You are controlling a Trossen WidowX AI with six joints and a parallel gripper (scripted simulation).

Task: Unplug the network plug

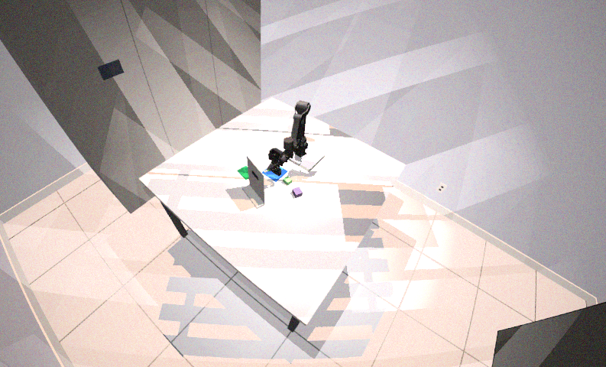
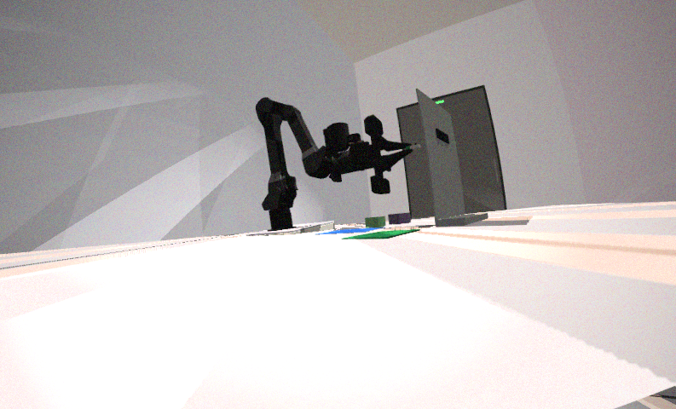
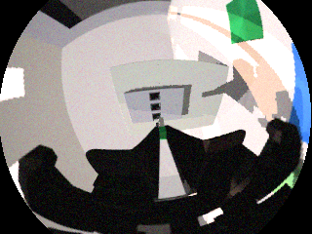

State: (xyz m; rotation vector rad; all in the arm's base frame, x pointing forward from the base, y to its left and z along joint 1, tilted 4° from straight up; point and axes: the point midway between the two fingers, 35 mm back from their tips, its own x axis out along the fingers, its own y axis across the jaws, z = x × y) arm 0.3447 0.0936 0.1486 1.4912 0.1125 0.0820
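The blue square lies 13 cm behind my gripper tip, 8 cm to the right of it and 17 cm below it. Round my gripper tip: green block (14 cm behind, 4 cm to the left, 16 cm below); network plug (right at my gripper tip); grey panel (8 cm ahead, 1 cm to the right, 6 cm below).
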